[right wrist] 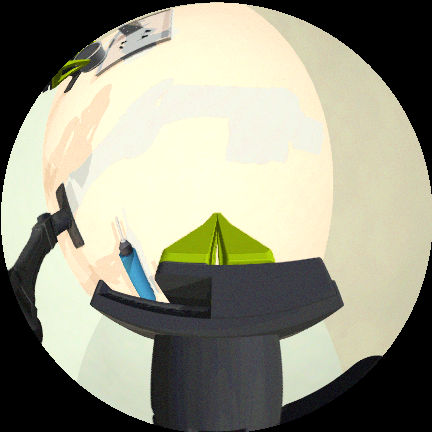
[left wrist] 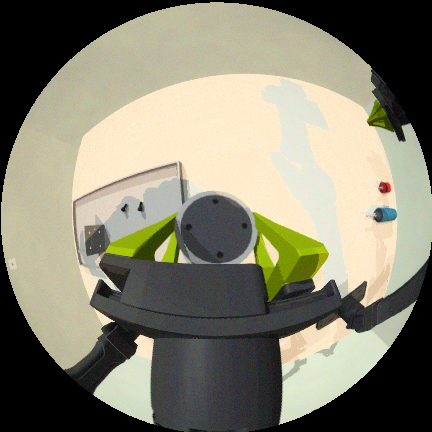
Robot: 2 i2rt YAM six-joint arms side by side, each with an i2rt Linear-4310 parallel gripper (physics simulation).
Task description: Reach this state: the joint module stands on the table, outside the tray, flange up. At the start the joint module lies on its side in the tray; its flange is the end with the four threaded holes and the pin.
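Frame: origin at the left arm's base, x ahead, y left, z up, level; metres.
Seen in the pictures: left gripper, between the fingertips: [left wrist: 216, 217]; right gripper, between the fingertips: [right wrist: 216, 218] [left wrist: 367, 123]; right arm's base, origin of its link: [right wrist: 67, 216] [left wrist: 343, 304].
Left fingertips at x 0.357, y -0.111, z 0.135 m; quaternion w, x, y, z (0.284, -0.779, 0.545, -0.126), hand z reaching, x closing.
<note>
Offsets run from my left fingertips to a thing's top centre. "pt": to the spot under its first point.
The joint module {dx -0.019, dy -0.003, dz +0.037 m} [left wrist: 216, 227] [right wrist: 91, 56] is a short round body with a light rim. In the left wrist view its dark end face with four holes faces the camera; I cannot make out the pin. My left gripper [left wrist: 216, 217] [right wrist: 89, 62] is shut on the module, green fingers on opposite sides. The module is beside the grey tray {dx -0.131, dy +0.248, dz -0.119 m} [left wrist: 150, 175] [right wrist: 171, 26], by its near right corner in the left wrist view. Its lower end is hidden there, and I cannot tell whether it touches the table. My right gripper [right wrist: 216, 218] is shut and empty, far from the module.
Two small black bolts {dx -0.062, dy +0.209, dz -0.120 m} [left wrist: 124, 208] {dx -0.044, dy +0.166, dz -0.120 m} [left wrist: 141, 206] and a dark plate with holes {dx -0.171, dy +0.280, dz -0.061 m} [left wrist: 95, 240] lie in the tray. A blue-handled tool {pt dx +0.179, dy -0.422, dz -0.094 m} [left wrist: 386, 215] [right wrist: 137, 275] and a red one {dx +0.269, dy -0.419, dz -0.100 m} [left wrist: 384, 187] lie far right in the left wrist view.
</note>
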